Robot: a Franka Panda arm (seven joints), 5 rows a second.
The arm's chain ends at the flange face. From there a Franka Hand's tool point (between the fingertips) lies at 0.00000 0.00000 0.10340 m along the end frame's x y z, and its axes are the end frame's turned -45 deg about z.
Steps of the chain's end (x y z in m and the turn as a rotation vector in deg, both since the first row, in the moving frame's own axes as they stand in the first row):
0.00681 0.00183 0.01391 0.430 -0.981 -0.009
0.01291 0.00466 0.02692 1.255 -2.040 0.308
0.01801 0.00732 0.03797 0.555 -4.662 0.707
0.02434 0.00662 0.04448 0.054 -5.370 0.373
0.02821 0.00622 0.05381 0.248 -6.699 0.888
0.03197 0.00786 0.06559 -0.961 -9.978 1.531
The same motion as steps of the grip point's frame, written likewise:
0.00282 0.00431 0.01389 0.998 -0.390 -0.009
0.00484 0.00822 0.02683 2.330 -0.555 0.308
0.00237 0.01123 0.03762 3.689 -2.904 0.707
0.00578 0.01496 0.04403 3.835 -3.759 0.373
0.00740 0.01544 0.05310 4.912 -4.562 0.888
0.00332 0.01653 0.06401 6.376 -7.735 1.531

